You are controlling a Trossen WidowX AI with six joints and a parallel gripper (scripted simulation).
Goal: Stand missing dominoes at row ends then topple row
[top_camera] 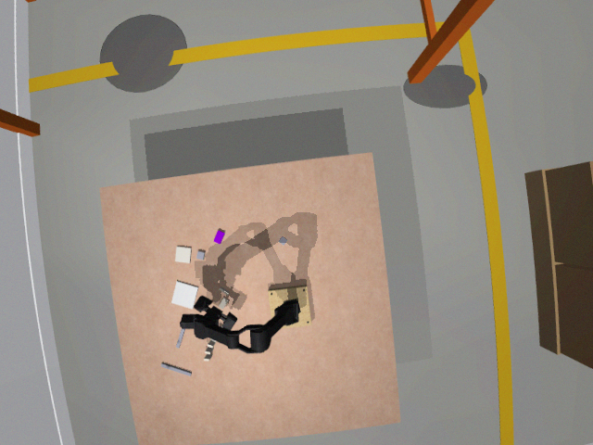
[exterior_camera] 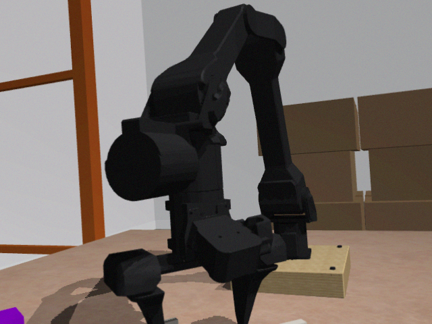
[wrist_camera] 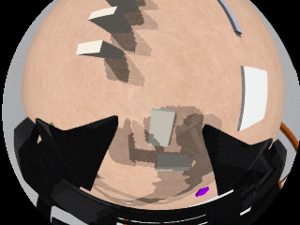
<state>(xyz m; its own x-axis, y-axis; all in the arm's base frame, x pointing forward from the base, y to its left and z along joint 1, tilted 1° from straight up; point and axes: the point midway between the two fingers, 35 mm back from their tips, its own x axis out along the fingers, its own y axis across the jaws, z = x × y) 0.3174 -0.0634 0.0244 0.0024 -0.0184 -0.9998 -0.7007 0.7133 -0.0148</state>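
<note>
My gripper tip is now 60 mm past the purple block, 310 mm to the left of it and 20 mm above it. Also, from my gripper tip: small grey tile: 340 mm behind, 230 mm to the right, 20 mm below.
</note>
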